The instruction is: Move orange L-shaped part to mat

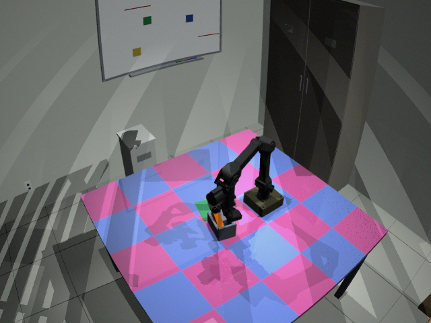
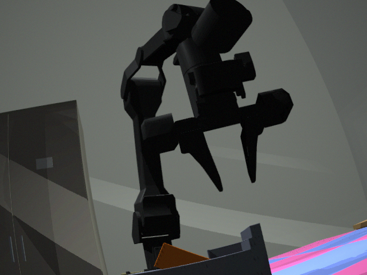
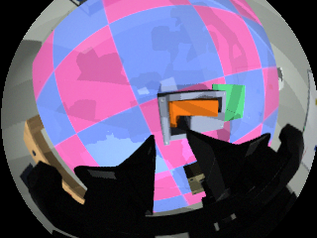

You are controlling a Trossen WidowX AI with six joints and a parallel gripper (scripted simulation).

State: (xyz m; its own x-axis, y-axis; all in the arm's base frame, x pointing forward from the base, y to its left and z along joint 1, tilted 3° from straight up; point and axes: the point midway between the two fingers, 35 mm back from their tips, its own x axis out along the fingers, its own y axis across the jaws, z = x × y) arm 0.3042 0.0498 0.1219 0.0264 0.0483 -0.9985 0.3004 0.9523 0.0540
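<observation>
Right now my gripper tip is 20 mm past the orange L-shaped part, 40 mm to the left of it and 100 mm above it. From my gripper tip the other things lie so: green mat (70 mm behind, 210 mm to the right, 160 mm below).
</observation>
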